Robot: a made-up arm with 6 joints. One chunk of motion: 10 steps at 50 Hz.
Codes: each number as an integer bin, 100 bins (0 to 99) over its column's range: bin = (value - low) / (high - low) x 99, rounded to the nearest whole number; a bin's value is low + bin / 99 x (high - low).
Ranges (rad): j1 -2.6..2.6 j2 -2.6..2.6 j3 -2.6..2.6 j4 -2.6..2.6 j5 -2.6..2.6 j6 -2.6..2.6
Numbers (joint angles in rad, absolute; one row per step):
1: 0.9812 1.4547 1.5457 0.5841 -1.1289 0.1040
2: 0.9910 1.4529 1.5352 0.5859 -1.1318 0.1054
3: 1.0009 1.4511 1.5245 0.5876 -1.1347 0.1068
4: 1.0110 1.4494 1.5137 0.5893 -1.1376 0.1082
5: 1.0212 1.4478 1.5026 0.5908 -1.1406 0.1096
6: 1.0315 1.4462 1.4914 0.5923 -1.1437 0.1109
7: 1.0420 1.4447 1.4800 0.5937 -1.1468 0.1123
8: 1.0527 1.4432 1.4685 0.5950 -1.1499 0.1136
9: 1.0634 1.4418 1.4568 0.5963 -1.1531 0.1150
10: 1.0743 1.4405 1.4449 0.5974 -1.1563 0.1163
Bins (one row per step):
1: 68 77 79 61 28 51
2: 68 77 79 61 28 52
3: 69 77 79 61 28 52
4: 69 77 78 61 28 52
5: 69 77 78 61 28 52
6: 69 77 78 61 28 52
7: 69 77 78 61 28 52
8: 70 77 77 61 28 52
9: 70 77 77 61 28 52
10: 70 77 77 61 27 52

